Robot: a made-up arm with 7 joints.
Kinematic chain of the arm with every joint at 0, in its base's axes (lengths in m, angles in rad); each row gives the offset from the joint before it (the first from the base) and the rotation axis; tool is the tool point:
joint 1: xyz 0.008 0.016 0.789 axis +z
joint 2: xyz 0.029 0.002 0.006 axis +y
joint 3: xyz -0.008 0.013 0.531 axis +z
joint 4: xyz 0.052 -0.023 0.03 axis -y
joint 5: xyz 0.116 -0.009 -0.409 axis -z
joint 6: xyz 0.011 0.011 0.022 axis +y
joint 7: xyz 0.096 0 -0.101 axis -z
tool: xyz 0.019 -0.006 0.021
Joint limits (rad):
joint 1: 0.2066..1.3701
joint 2: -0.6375..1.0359
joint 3: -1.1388..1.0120
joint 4: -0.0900..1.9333
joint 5: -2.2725..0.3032
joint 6: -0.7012..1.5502
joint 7: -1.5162..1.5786
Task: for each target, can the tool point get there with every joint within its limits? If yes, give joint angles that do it. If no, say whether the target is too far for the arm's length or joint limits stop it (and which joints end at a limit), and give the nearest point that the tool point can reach.
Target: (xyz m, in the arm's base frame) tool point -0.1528 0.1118 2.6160
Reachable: no: too far | nearest point -0.0876 0.0840 1.8258 | short by 0.793 m
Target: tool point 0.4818 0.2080 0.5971
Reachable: yes | joints 0.7178 0.9004 -0.3523 0.6821 -0.9802 0.9035 0.2797
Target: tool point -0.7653 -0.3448 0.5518
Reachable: no: joint limits stop it (at a limit: joint 1, joint 2, joint 3) | nearest point -0.2794 0.0041 0.9544 | short by 0.721 m
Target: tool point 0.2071 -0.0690 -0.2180
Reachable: no: joint limits stop it (at a limit: joint 1, joint 2, joint 5) | nearest point 0.3947 0.0487 0.5173 | short by 0.768 m
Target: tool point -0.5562 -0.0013 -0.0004
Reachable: no: joint limits stop it (at a limit: joint 1, joint 2, joint 5) | nearest point -0.1900 0.3196 0.6214 | short by 0.790 m
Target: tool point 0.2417 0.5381 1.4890
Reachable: yes | joints 0.3678 -0.0695 0.7362 1.5245 -1.1430 0.7967 0.2832
